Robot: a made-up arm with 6 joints.
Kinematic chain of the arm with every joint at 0, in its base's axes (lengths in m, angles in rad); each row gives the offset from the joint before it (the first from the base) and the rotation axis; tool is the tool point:
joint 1: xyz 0 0 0.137 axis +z
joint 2: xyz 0 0.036 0 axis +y
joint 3: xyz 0 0 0.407 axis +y
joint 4: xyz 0 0 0.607 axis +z
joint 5: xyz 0 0 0 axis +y
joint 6: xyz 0 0 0.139 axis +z
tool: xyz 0 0 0
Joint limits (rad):
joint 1: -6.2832..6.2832
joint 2: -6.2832..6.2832
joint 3: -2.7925..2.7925
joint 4: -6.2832..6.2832
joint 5: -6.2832..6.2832
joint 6: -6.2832..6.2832
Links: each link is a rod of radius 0.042 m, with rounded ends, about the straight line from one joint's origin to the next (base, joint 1, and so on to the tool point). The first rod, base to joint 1, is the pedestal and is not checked.
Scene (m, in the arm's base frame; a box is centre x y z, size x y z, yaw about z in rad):
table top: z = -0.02
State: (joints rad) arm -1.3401 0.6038 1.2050 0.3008 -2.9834 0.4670
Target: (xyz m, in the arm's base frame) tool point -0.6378 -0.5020 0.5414
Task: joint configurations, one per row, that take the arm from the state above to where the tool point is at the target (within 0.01 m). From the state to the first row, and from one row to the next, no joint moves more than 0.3 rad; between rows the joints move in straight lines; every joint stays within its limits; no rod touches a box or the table.
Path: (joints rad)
1: -1.6228 0.6572 1.0802 0.3177 -2.7988 0.4670
2: -1.9055 0.7106 0.9554 0.3347 -2.6142 0.4670
3: -2.1882 0.7640 0.8306 0.3516 -2.4296 0.4670
4: -2.4709 0.8174 0.7058 0.3685 -2.2450 0.4670

